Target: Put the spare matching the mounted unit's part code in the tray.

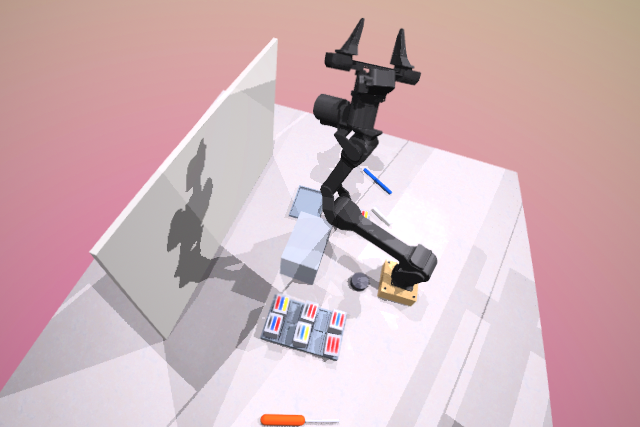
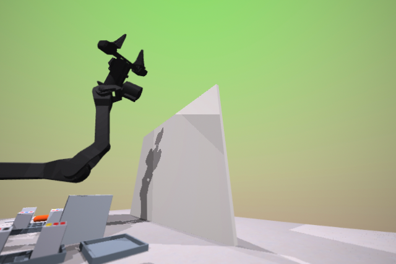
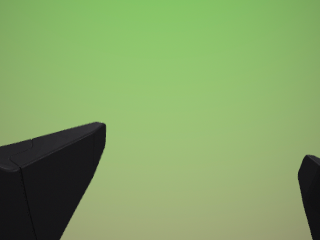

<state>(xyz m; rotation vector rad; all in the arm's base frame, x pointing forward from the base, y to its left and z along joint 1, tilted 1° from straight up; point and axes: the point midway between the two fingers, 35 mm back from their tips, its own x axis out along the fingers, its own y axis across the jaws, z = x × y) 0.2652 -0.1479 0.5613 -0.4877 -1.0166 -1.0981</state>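
The grey spare block lies 590 mm below my gripper tip, 30 mm behind it and 10 mm to the left of it. Round my gripper tip: mounted unit: 580 mm below, 190 mm to the left, 30 mm ahead; two-slot holder: 630 mm below, 60 mm behind, 10 mm to the left; grey wall panel: 410 mm below, 280 mm ahead, 180 mm to the left.
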